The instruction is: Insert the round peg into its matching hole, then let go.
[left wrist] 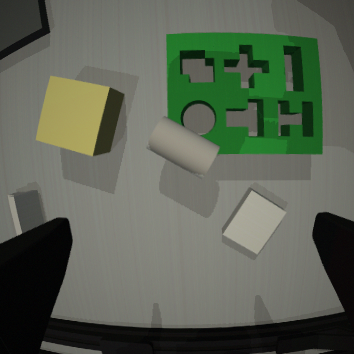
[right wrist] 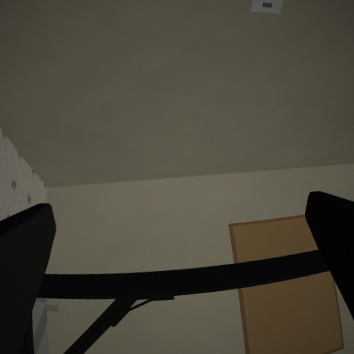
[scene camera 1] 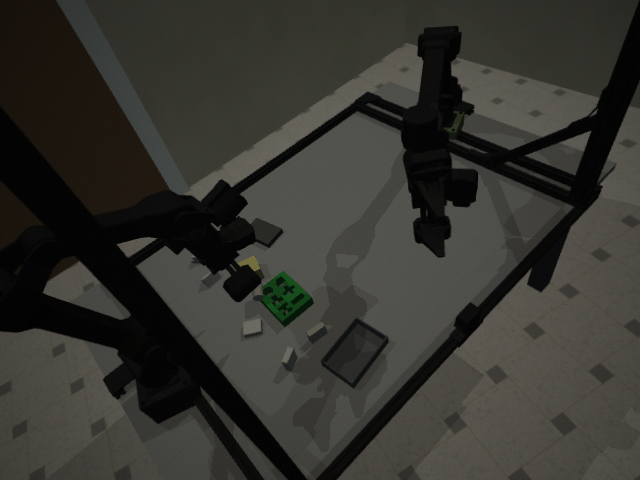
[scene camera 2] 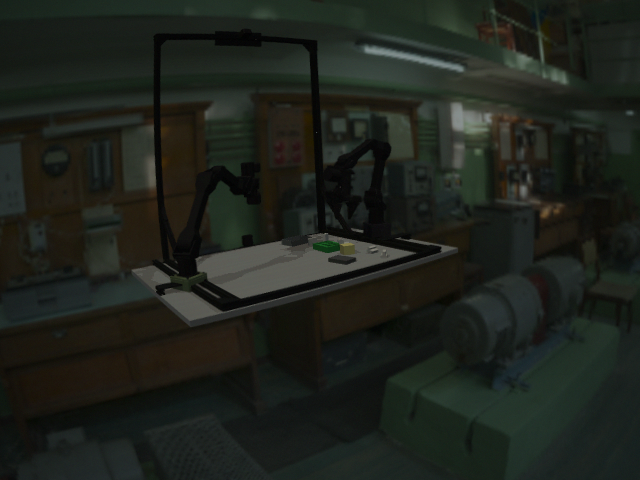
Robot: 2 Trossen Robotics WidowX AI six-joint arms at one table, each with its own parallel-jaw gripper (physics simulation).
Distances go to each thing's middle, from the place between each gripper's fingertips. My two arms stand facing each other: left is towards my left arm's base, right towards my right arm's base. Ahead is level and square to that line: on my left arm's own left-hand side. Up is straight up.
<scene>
My left hand is 8 cm short of the yellow block (left wrist: 81,116), 6 cm to the left of it and 11 cm above it. From my left hand the other things lie so: dark flat plate (left wrist: 28,28) 16 cm ahead, 17 cm to the right, 12 cm below; green hole board (scene camera 1: 296,304) 4 cm behind, 6 cm to the right, 12 cm below; round peg (left wrist: 169,139) 1 cm ahead, 2 cm to the right, 9 cm below.
Now: the dark tray (scene camera 1: 350,357) 290 mm below my right hand, 140 mm to the left of it and 100 mm ahead of it. The rest, counted from my right hand: green hole board (320 mm ahead, 290 mm below, 130 mm to the left); round peg (370 mm ahead, 270 mm below, 160 mm to the left); yellow block (440 mm ahead, 280 mm below, 130 mm to the left).
</scene>
